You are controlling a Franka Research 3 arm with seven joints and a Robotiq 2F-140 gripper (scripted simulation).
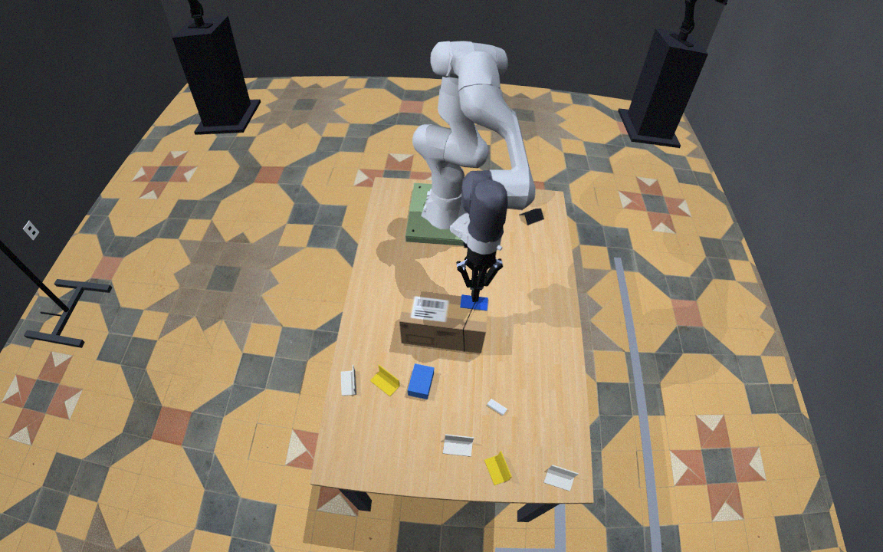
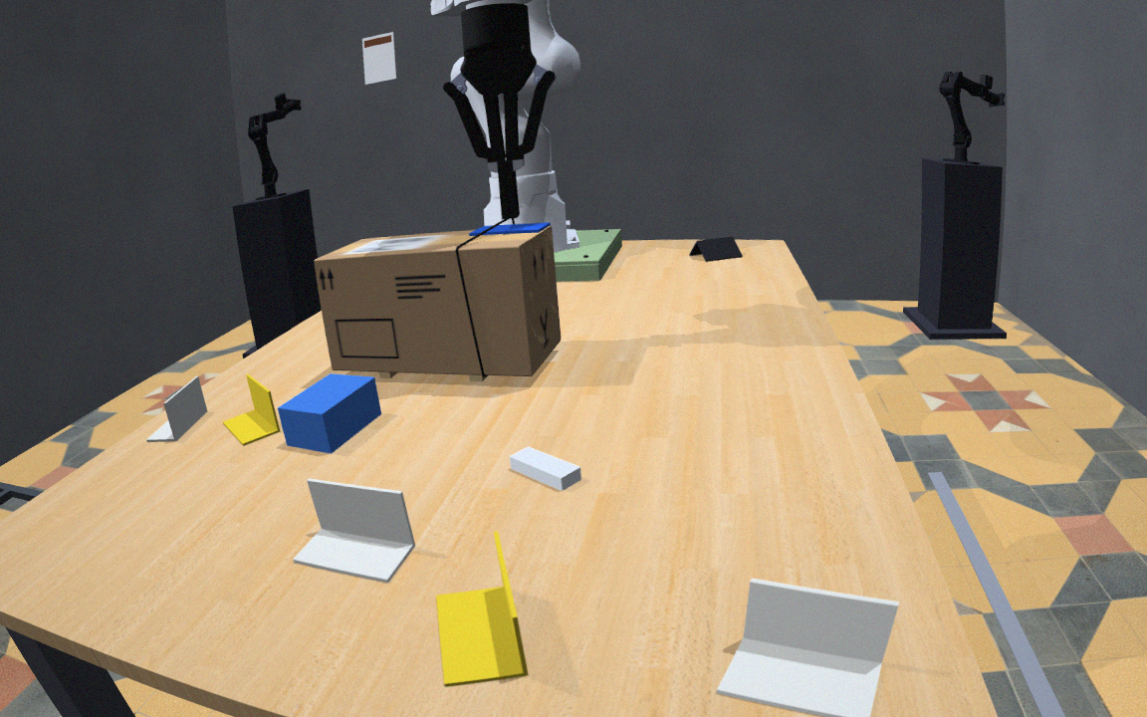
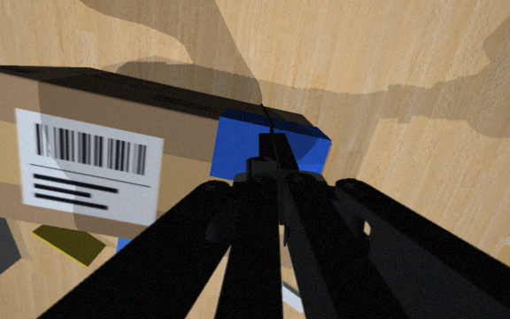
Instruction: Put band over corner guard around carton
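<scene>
The blue corner guard is 60 mm below my hand. The rest, counted from my hand: small white block: 280 mm ahead, 80 mm to the left, 190 mm below; then brown carton: 40 mm ahead, 90 mm to the right, 110 mm below; then blue block: 210 mm ahead, 150 mm to the right, 170 mm below.
</scene>
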